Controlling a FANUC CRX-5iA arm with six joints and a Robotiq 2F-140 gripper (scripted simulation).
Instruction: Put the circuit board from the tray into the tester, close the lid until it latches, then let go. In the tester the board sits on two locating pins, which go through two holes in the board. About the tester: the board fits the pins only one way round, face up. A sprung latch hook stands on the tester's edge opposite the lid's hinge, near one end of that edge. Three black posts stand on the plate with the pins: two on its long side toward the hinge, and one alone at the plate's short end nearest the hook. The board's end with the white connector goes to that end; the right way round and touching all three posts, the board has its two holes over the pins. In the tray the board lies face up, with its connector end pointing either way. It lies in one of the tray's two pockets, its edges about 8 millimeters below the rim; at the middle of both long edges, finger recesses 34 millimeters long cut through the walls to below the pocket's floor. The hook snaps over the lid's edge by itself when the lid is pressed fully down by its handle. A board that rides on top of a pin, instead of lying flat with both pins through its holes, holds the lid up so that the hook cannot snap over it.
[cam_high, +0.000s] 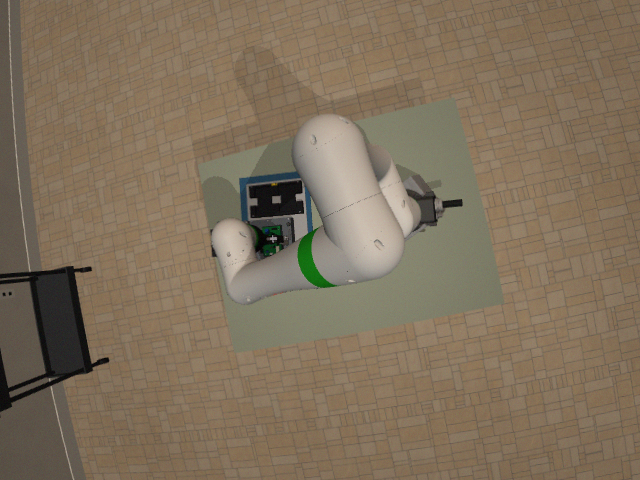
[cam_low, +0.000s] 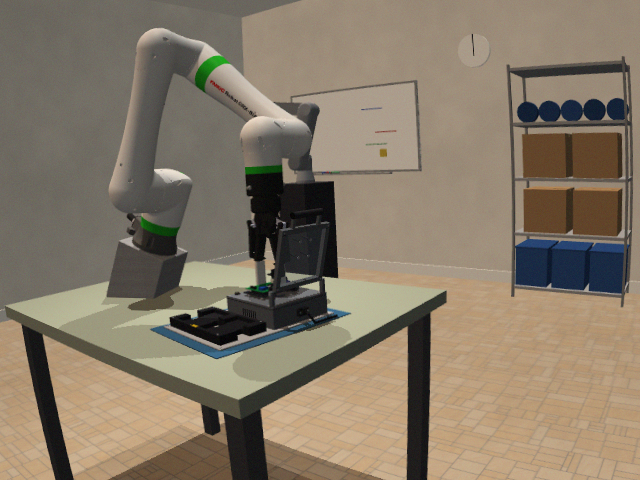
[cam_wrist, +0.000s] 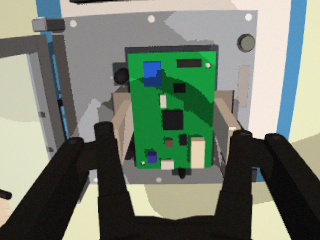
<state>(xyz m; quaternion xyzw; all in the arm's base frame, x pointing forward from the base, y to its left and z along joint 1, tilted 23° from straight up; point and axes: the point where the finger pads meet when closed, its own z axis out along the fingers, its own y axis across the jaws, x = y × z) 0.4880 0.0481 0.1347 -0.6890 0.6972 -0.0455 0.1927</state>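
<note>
Right now my hand is 20 mm above the green circuit board. Also, from my hand: lid (120 mm ahead, 80 mm above).
</note>
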